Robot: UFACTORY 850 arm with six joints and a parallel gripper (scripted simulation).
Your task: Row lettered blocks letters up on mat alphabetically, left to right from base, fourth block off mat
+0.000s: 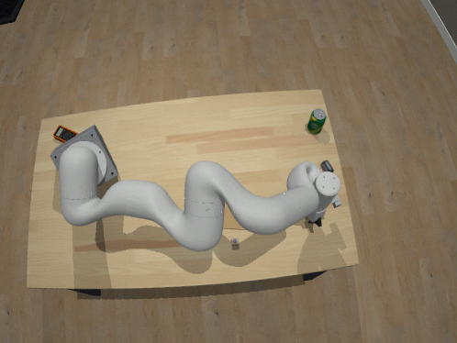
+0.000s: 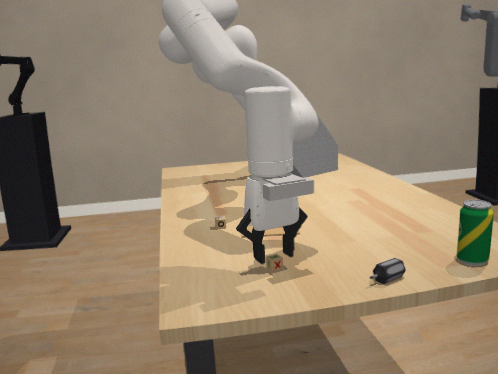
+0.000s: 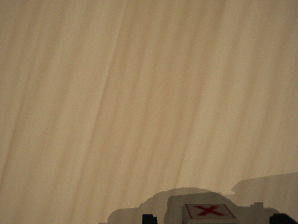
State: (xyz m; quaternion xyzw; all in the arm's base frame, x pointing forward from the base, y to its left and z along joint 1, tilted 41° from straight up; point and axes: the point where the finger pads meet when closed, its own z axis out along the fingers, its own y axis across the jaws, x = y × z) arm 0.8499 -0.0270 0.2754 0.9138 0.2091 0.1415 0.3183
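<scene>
Right now the tan mat is 26 cm behind my hand, 4 cm below it and 3 cm to the left of it. The rest, counted from my hand: green can: 40 cm to the left, 8 cm ahead, 2 cm above; then orange meter: 106 cm behind, 41 cm to the left, 2 cm below.
</scene>
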